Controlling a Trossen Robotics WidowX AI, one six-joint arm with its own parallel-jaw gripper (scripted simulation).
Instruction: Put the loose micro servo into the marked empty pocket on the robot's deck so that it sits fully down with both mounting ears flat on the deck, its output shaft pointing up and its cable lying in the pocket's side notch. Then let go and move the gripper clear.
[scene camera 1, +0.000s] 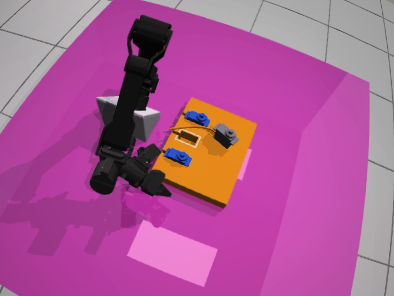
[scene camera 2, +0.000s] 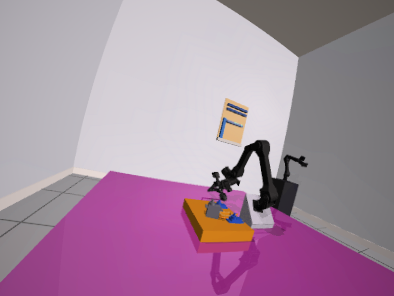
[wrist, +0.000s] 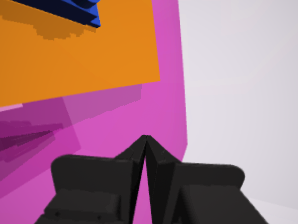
The gripper (scene camera 1: 170, 195) is shut and holds nothing. Further things: an orange deck (scene camera 1: 213, 171).
The gripper shows as well in the wrist view (wrist: 146, 139). The orange deck shows as well in scene camera 2 (scene camera 2: 207, 229).
